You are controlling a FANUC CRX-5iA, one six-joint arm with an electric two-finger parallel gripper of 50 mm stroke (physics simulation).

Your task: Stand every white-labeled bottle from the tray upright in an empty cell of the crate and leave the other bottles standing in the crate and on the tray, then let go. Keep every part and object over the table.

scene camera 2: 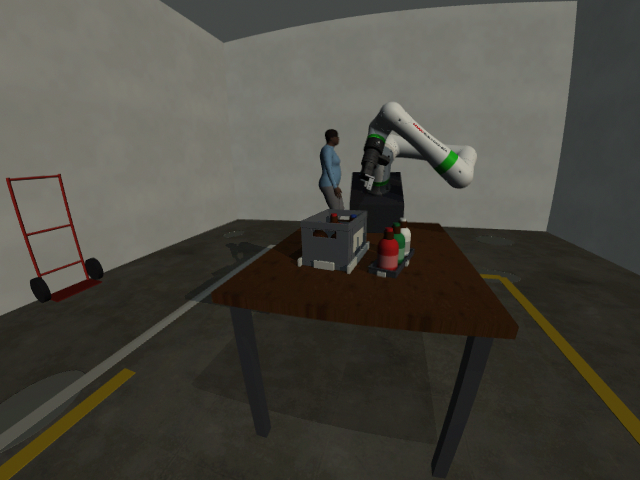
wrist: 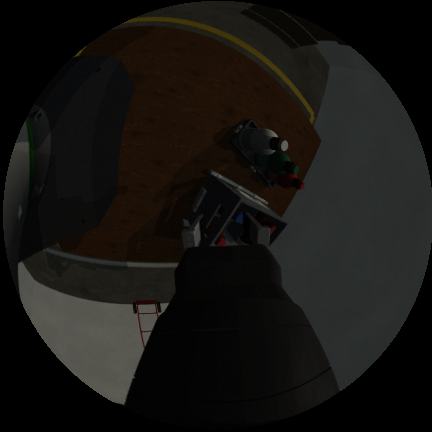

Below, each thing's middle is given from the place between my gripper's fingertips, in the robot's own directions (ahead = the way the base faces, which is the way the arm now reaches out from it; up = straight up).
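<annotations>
There is the green bottle (wrist: 278,162). It is 170 mm below my hand, and it is also 250 mm ahead of my hand and 100 mm to the left of it.
</annotations>
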